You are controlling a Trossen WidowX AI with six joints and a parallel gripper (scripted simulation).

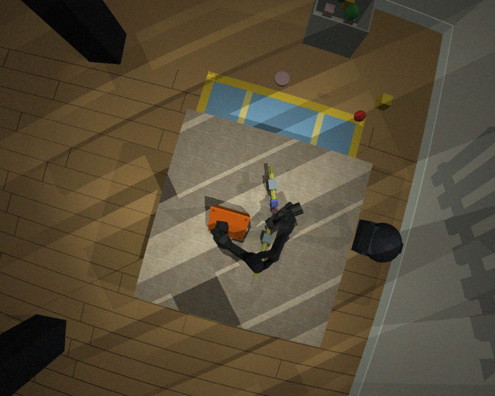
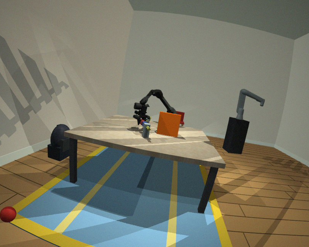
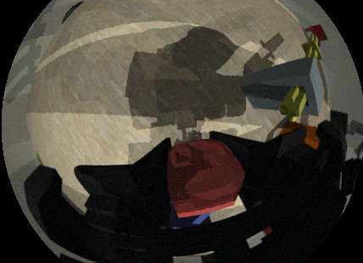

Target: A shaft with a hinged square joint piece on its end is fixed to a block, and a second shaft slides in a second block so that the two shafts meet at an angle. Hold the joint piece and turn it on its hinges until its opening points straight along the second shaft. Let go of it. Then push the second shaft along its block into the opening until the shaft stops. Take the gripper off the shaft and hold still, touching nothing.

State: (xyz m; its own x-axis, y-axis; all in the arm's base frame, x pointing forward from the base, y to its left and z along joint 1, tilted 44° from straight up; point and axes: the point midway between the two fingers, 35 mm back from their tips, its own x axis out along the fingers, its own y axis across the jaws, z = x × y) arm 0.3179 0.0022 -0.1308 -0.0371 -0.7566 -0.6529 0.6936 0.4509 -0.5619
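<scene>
Right now my gripper tip is 20 mm past the red square joint piece, 20 mm to the right of it and 40 mm below it.
</scene>
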